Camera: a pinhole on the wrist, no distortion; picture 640 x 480 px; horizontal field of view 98.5 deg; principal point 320.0 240.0 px. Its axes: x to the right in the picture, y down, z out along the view. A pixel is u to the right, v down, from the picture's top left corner.
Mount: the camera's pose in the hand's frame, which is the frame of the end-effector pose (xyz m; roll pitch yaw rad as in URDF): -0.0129 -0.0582 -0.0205 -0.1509 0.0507 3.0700
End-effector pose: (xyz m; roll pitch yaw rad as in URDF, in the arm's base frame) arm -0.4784 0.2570 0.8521 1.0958 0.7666 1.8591
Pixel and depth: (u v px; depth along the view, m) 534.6 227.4 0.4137
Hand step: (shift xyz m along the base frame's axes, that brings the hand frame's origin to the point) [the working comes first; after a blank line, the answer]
In the camera's frame: 0.3220 -0.0189 0.4137

0.4061 -0.0739 0.3220
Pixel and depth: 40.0 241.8 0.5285
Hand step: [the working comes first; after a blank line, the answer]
In the camera's frame: -0.5367 0.0035 0.5285

0.4112 0.5503 -0.2791
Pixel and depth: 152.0 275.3 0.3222
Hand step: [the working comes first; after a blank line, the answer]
In the camera's frame: -0.1963 0.0412 0.3222

0.2952 0.2048 -0.1146
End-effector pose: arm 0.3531 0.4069 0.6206 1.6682 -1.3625 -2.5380
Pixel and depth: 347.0 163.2 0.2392
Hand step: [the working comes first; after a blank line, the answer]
In the camera's frame: 0.0234 -0.0666 0.2392

-0.1557 0.1610 -0.0554
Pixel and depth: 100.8 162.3 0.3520
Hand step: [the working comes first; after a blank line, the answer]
In the camera's frame: -0.2798 -0.0992 0.3520

-0.2955 0.2230 0.2316
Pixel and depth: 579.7 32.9 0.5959
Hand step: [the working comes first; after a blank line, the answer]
In the camera's frame: 0.5613 -0.4476 0.5959

-0.0404 0.7452 -0.5104
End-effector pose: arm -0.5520 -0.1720 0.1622 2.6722 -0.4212 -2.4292
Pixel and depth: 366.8 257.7 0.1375
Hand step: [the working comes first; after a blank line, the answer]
In the camera's frame: 0.0233 0.0088 0.1375

0.0045 -0.0293 -0.1454
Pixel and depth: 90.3 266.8 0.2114
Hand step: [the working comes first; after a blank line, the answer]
In the camera's frame: -0.1761 0.0205 0.2114

-0.1594 -0.1654 -0.1476
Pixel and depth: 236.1 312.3 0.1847
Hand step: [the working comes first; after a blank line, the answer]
In the camera's frame: -0.0562 0.0484 0.1847

-0.0492 -0.1099 -0.1729
